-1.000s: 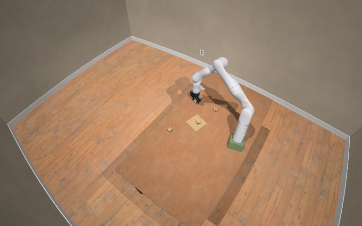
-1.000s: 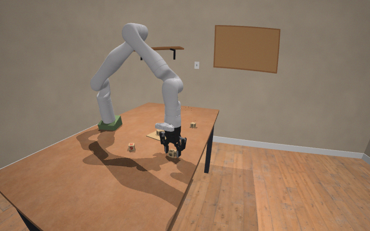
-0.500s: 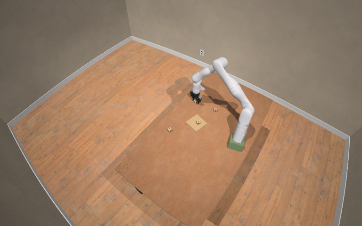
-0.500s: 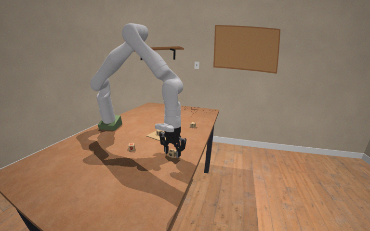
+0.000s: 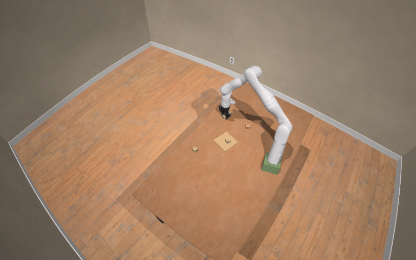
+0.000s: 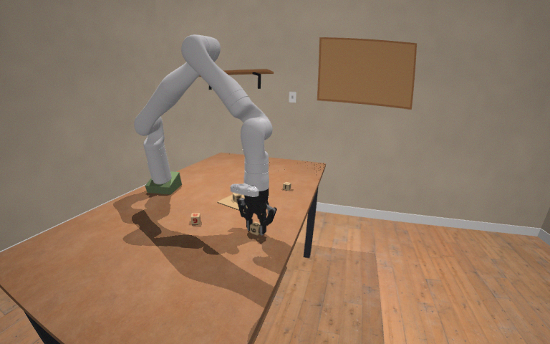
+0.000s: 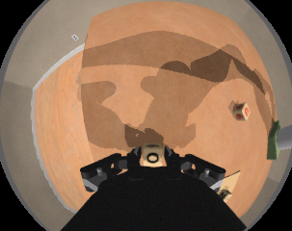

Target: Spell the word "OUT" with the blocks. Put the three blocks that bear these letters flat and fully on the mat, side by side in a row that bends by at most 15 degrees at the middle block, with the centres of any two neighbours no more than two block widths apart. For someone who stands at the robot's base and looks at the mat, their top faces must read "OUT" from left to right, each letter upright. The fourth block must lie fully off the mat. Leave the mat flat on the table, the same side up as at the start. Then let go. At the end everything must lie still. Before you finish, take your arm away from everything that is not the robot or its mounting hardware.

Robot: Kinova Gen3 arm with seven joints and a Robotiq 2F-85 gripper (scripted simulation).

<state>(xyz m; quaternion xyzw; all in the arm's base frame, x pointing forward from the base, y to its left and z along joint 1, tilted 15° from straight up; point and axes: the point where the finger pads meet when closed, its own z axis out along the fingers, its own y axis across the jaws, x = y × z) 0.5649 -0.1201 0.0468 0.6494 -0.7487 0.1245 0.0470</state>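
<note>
Right now the letter block is right at my hand. From my hand the other things lie so: tan mat 19 cm to the left, 17 cm behind, 2 cm below.
</note>
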